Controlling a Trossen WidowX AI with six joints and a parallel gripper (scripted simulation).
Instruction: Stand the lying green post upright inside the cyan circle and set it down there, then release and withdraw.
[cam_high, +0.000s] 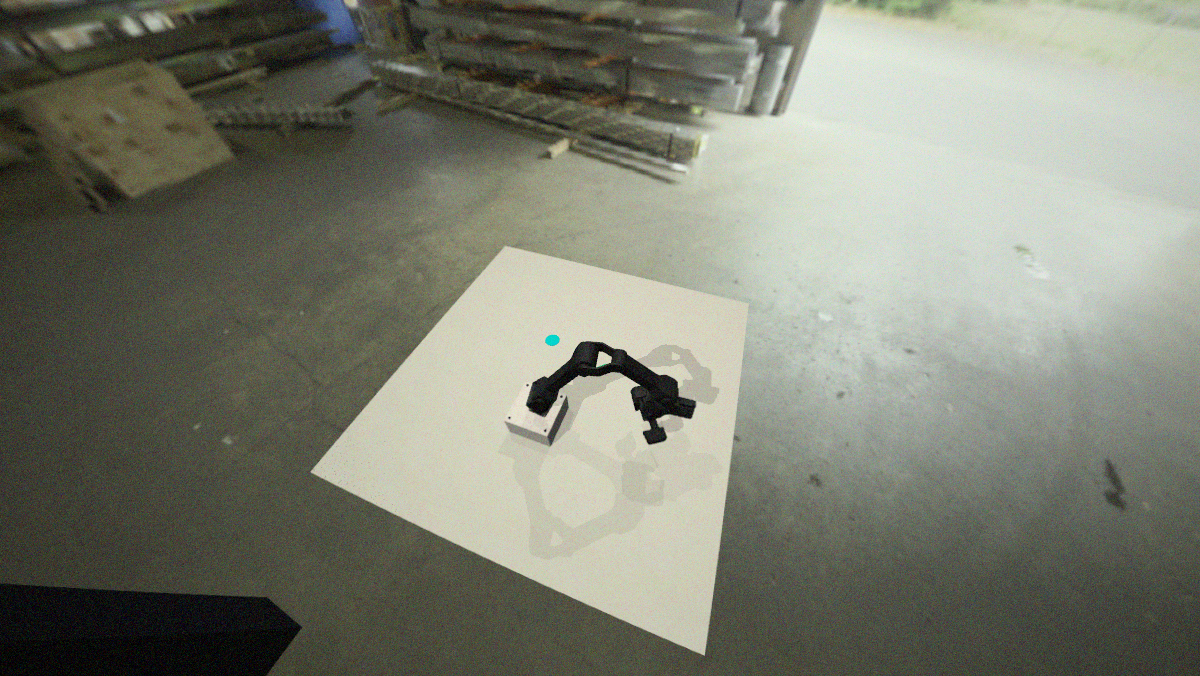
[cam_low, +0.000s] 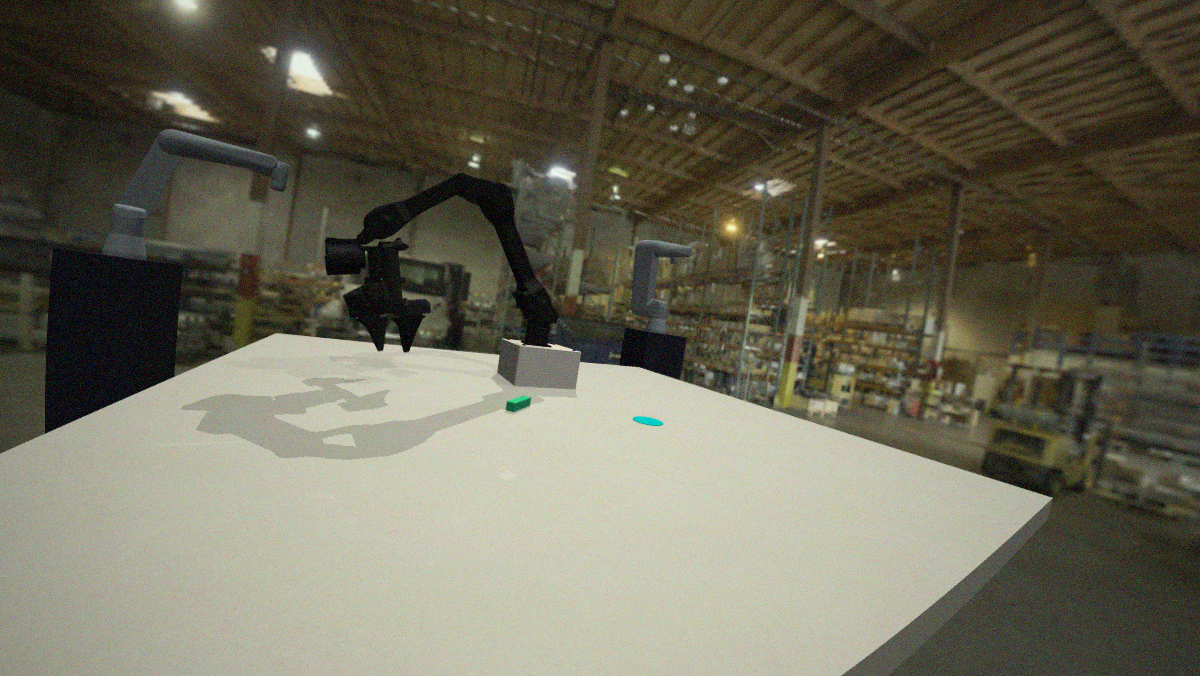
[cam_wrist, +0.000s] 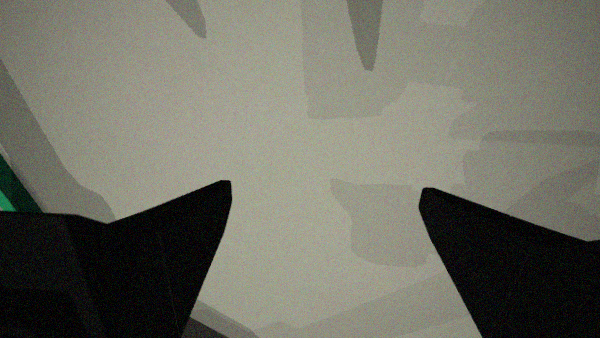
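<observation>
The green post is 16 cm ahead of my gripper tip, 23 cm to the left of it and 5 cm below it. From my gripper tip the other things lie so: cyan circle: 22 cm ahead, 47 cm to the left, 6 cm below.
</observation>
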